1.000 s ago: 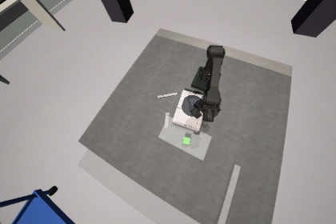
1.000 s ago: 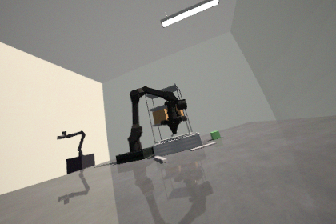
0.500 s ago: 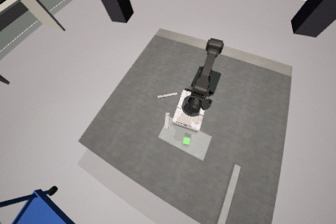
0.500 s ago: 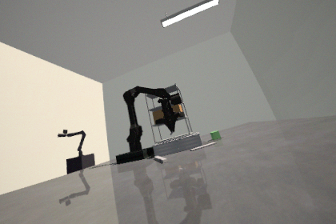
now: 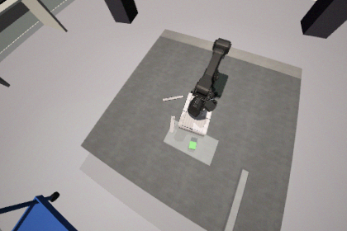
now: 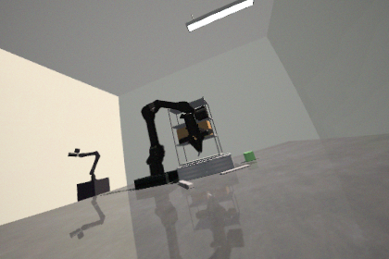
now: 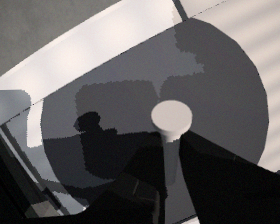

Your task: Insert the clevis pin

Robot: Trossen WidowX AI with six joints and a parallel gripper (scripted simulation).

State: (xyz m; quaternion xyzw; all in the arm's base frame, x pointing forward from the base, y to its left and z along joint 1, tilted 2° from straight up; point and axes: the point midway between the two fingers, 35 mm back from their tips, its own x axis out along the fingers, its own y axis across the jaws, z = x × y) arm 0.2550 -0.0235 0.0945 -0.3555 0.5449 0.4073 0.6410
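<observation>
Right now the dark aluminium disc is 1 cm behind my gripper tip, 2 cm to the right of it and 5 cm below it. From my gripper tip the other things lie so: steel tray: 2 cm ahead, 2 cm to the right, 6 cm below; green block: 23 cm ahead, 8 cm below; steel clevis pin: 1 cm to the right.
</observation>
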